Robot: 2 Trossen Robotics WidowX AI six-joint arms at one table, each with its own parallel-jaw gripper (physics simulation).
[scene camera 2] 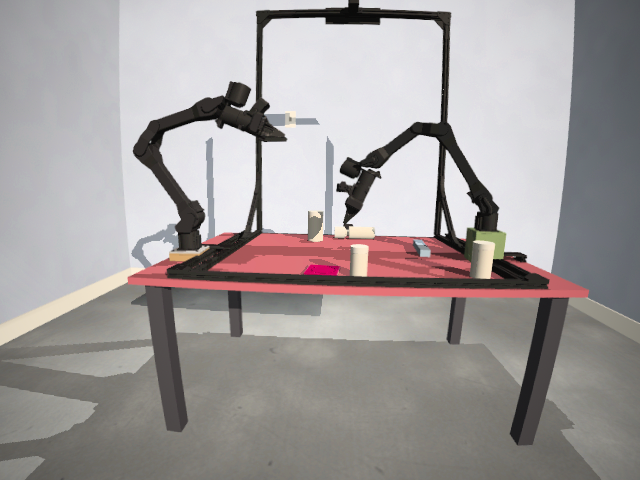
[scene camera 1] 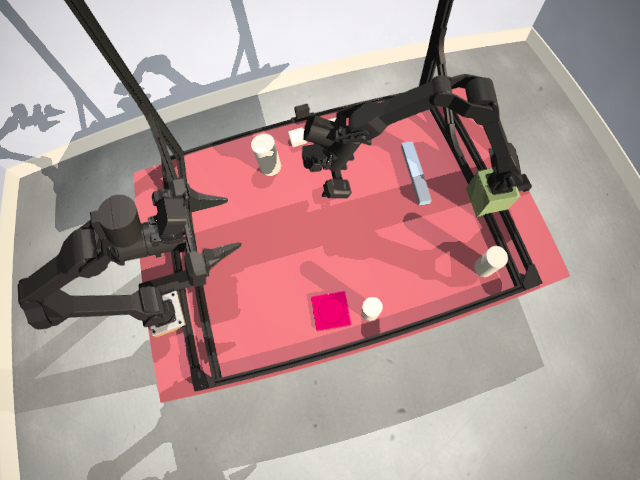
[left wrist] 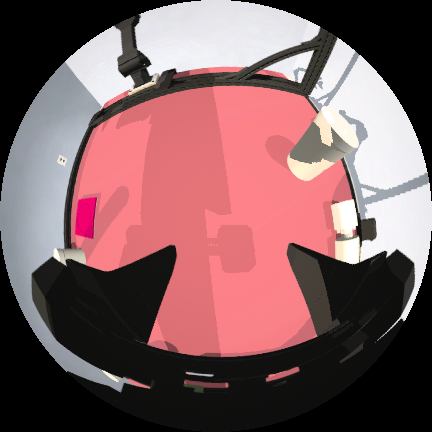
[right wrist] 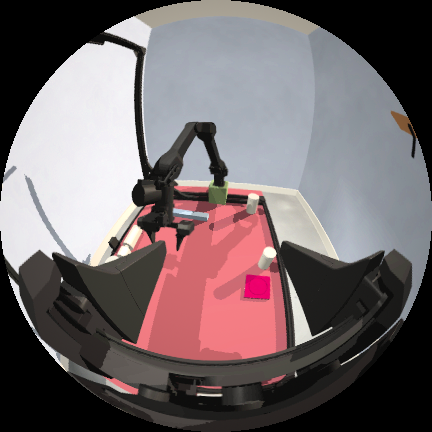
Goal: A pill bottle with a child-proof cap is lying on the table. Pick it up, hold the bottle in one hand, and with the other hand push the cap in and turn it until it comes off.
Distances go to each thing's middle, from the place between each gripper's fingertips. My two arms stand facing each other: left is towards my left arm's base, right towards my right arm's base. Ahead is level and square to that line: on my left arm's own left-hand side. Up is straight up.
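Cream pill bottle [left wrist: 347, 246]: 60 mm to the left of my left hand, 220 mm behind it and 70 mm below it. The light blue bar [scene camera 1: 414, 168] is 20 mm ahead of my left hand, 290 mm to the left of it and 90 mm below it.
Relative to my right hand, I see the cream pill bottle 360 mm below, 270 mm to the left and 390 mm behind. The light blue bar is 150 mm behind my right hand, 370 mm below it and 500 mm to the left of it.
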